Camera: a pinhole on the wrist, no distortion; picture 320 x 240 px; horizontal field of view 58.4 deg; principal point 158.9 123.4 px. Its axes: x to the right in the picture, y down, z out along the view. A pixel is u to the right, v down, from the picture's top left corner.
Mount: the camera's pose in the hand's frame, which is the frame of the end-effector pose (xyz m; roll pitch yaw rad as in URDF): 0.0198 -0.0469 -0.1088 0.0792 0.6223 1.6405
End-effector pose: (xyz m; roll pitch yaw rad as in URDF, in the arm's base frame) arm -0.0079 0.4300 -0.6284 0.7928 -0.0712 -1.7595
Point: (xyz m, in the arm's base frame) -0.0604 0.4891 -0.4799
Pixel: 98 198
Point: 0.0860 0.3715 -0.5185
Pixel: 288 88
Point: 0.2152 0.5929 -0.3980
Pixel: outside the picture
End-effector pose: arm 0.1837 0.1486 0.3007 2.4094 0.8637 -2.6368
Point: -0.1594 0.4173 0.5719
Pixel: outside the picture
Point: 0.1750 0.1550 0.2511
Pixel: 45 96
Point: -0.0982 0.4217 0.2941
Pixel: 240 93
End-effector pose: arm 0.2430 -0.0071 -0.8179 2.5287 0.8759 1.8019
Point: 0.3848 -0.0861 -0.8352
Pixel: 79 224
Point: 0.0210 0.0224 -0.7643
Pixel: behind the camera
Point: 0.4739 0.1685 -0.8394
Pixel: 267 68
